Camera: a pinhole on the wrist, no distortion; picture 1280 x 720 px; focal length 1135.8 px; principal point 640.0 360.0 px. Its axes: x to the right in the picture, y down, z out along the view. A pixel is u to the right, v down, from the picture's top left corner.
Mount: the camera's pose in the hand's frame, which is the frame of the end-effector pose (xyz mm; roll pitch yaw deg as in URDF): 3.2 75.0 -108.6 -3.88 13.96 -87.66
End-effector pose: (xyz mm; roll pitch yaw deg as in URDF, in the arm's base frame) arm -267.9 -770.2 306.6 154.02 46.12 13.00
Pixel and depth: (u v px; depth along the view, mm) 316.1 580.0 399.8
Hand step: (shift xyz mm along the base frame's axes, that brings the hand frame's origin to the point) -39.8 -232.1 -235.7
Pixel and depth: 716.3 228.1 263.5
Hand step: -84.4 -78.3 -87.4
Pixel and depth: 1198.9 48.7 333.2
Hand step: -219.5 23.6 -123.6
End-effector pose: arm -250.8 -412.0 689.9 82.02 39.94 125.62
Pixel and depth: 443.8 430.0 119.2
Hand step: -32.3 48.4 40.0
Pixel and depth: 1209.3 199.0 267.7
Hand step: 153.2 20.3 -73.5
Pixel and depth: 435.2 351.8 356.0
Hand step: 152.8 202.3 50.2
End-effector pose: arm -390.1 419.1 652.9 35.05 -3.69 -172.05
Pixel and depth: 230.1 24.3 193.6
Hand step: 52.4 -12.3 132.1
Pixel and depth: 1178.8 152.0 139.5
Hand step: 4.8 27.4 -4.2
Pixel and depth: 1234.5 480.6 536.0
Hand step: -168.6 438.5 100.1
